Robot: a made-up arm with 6 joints. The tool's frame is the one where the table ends. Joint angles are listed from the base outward.
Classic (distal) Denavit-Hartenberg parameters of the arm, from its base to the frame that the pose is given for. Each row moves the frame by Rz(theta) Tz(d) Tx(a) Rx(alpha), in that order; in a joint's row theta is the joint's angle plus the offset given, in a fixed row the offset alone. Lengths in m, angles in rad.
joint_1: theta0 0; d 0.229; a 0; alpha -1.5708
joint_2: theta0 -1.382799; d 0; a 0.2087; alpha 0
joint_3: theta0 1.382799; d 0; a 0.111; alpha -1.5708
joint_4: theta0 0; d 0.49; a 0; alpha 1.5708
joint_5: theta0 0; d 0; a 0.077; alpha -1.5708
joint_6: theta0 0; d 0.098; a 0; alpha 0
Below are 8 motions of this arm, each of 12 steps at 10 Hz.
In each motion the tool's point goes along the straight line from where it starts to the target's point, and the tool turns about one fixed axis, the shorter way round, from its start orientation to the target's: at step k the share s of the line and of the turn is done. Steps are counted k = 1, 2, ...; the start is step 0. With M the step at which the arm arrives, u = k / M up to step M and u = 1 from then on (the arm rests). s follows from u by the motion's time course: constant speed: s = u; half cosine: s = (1 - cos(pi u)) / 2; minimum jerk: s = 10 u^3 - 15 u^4 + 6 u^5.
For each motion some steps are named. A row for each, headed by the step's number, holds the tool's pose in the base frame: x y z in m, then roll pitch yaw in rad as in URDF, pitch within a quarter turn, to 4 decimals.
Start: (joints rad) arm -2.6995 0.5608 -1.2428 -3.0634 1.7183 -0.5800
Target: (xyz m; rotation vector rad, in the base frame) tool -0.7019 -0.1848 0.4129 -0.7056 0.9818 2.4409
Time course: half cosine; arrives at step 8
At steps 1, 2, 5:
1: -0.6039 -0.2712 0.1038 -0.3785 0.6350 2.8255
2: -0.6149 -0.2615 0.1386 -0.2585 0.6383 2.8346
5: -0.6705 -0.2125 0.3137 0.3473 0.6408 2.8845

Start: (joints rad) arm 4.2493 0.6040 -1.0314 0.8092 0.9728 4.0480
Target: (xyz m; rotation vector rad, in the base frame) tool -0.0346 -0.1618 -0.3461 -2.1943 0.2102 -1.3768
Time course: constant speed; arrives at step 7
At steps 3, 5, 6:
3: -0.1230 -0.3208 -0.2302 -2.5369 -0.7643 -0.5994
5: -0.0788 -0.2413 -0.2881 -2.3530 -0.8398 -0.6413
6: -0.0567 -0.2016 -0.3171 -2.2533 -0.8752 -0.6716

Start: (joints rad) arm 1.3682 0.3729 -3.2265 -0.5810 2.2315 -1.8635
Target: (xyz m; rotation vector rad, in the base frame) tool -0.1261 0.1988 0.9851 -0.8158 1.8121 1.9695
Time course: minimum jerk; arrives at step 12
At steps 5, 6, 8, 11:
5: 0.0321 0.2160 0.9152 2.1805 0.3739 2.8844
6: -0.0050 0.2119 0.9316 2.0275 0.4198 2.9956
8: -0.0753 0.2043 0.9626 1.7452 0.5462 -3.0955
11: -0.1249 0.1989 0.9846 1.5496 0.6615 -2.9791

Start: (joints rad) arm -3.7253 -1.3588 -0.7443 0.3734 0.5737 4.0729
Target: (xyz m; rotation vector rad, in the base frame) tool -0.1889 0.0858 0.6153 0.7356 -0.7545 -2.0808
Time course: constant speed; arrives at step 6
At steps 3, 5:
3: -0.2081 0.1205 0.6710 1.2011 0.2987 -2.0535
5: -0.1953 0.0974 0.6339 0.9524 0.2655 -2.1129

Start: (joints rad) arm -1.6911 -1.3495 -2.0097 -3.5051 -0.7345 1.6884
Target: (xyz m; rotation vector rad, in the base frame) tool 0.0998 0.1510 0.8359 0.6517 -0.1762 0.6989
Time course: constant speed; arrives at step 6
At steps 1, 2, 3, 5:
1: 0.0103 0.2762 0.8159 0.5428 -0.1700 -0.2108
2: 0.0282 0.2511 0.8199 0.5601 -0.2073 -0.0477
3: 0.0461 0.2261 0.8239 0.5709 -0.2469 0.1162
5: 0.0819 0.1760 0.8319 0.5721 -0.3286 0.4487

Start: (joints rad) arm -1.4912 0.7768 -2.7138 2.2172 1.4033 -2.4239
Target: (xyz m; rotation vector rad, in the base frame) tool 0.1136 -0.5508 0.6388 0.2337 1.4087 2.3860
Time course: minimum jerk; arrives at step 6
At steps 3, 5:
3: 0.1163 -0.6004 0.6730 0.9329 -0.1118 2.3515
5: 0.1138 -0.5543 0.6412 1.0480 0.0304 2.7170

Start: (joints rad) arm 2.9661 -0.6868 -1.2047 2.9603 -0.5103 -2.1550
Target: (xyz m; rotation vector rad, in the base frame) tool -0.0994 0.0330 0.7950 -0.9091 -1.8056 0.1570
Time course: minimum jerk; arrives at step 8
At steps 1, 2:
1: -0.3965 0.0913 0.5832 -1.8257 -0.7460 1.4799
2: -0.3701 0.0861 0.6021 -1.8622 -0.7588 1.5042

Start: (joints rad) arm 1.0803 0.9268 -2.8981 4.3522 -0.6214 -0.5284
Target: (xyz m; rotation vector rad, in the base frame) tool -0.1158 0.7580 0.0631 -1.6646 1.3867 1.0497
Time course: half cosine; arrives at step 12
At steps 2, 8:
2: 0.1831 0.6299 0.5537 1.3733 1.0762 3.0721
8: -0.0357 0.7237 0.1946 2.7702 1.2657 -1.7911

